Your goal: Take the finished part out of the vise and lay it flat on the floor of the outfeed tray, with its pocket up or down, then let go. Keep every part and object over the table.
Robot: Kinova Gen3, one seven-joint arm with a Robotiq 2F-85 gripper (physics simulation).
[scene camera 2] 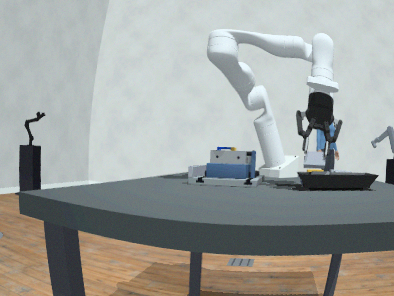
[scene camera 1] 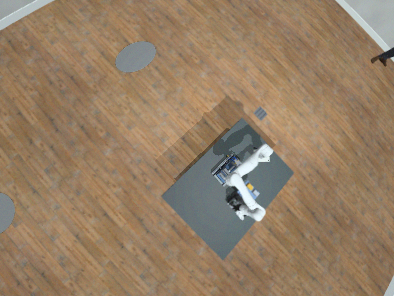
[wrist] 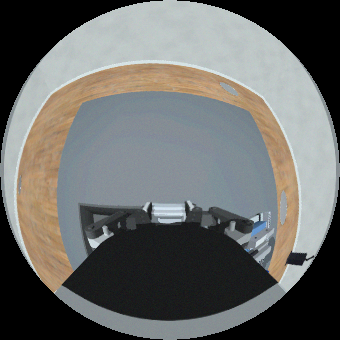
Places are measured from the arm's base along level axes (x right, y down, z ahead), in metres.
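Pixels of known places: gripper, between the fingertips: [scene camera 2: 315, 155] [scene camera 1: 231, 206] [wrist: 168, 207]; arm's base, origin of its link: [scene camera 2: 275, 162].
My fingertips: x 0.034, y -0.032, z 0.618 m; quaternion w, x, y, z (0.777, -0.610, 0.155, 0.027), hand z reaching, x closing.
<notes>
Ahead of a thing's pixels: the offset from my fingertips to its top centre.
My gripper [scene camera 2: 317, 152] [wrist: 168, 207] is shut on the finished part, a light grey block {dy -0.009, dx -0.004, dz -0.016 m} [scene camera 2: 314, 160] [wrist: 168, 218]. The block hangs below the fingertips, a little above the rim of the black outfeed tray [scene camera 2: 345, 182] [wrist: 110, 206], at the tray's left side in scene camera 2. Its pocket cannot be made out. The arm and gripper partly hide the tray in scene camera 1. The vise {dy -0.009, dx +0.184, dz -0.289 m} [scene camera 2: 230, 171] [scene camera 1: 222, 175], grey and blue, stands on the table apart from the tray; part of it shows at the right of the wrist view.
A yellow block {dy +0.046, dx -0.102, dz -0.265 m} [scene camera 1: 250, 187] and a pale block {dy +0.046, dx -0.189, dz -0.244 m} [scene camera 1: 256, 192] are beside the arm, near the tray. The white robot base [scene camera 2: 282, 167] stands behind, between vise and tray. The table's front edge [scene camera 2: 200, 237] runs before them. A person in blue stands far behind the gripper.
</notes>
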